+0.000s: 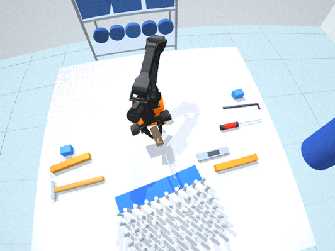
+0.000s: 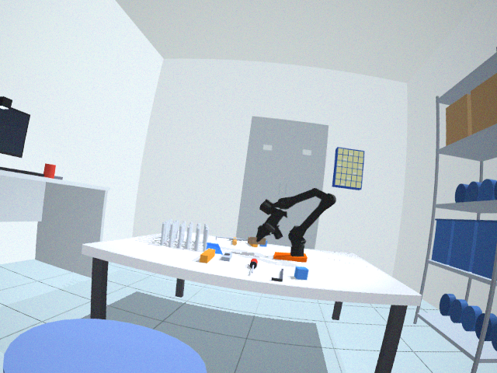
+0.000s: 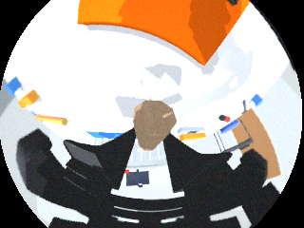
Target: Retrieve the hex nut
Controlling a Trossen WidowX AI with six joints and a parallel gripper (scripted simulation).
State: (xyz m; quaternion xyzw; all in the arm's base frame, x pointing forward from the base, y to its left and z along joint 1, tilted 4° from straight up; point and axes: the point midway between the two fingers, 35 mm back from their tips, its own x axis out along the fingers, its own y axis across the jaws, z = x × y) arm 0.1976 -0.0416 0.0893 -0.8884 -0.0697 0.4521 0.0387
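My gripper tip is now 100 mm short of the wooden-handled pick tool and 10 mm to the right of it. Also, from my gripper tip: hex nut (240 mm ahead, 70 mm below, 20 mm to the left); then grey plate (230 mm to the left, 140 mm ahead, 60 mm below); then blue taped strip (220 mm ahead, 70 mm to the right, 70 mm below).
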